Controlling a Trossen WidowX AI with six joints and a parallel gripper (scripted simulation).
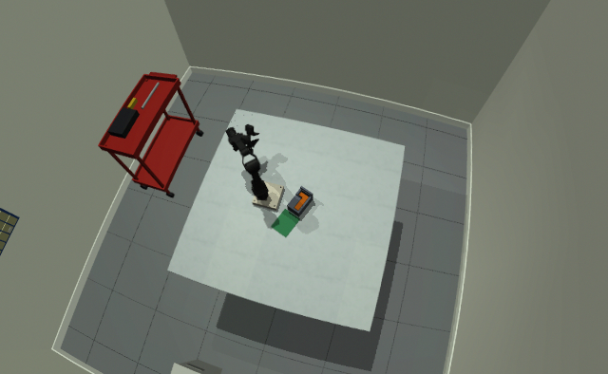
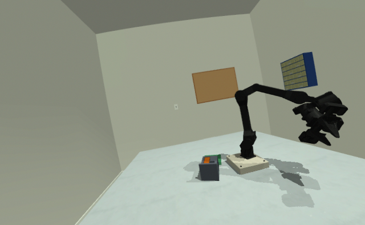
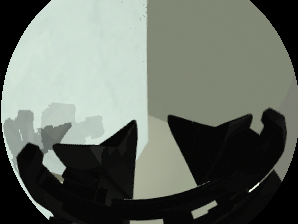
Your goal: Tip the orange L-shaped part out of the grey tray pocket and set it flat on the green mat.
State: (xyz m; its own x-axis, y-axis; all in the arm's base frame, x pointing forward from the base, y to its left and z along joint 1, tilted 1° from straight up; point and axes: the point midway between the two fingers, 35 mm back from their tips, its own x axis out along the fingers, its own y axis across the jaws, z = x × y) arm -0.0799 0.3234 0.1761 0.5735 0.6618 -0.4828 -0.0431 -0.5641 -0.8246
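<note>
Now: the orange L-shaped part 36 cm to the right of my gripper tip, 31 cm ahead of it and 14 cm below it. Also, from my gripper tip: green mat: 50 cm to the right, 23 cm ahead, 20 cm below.
</note>
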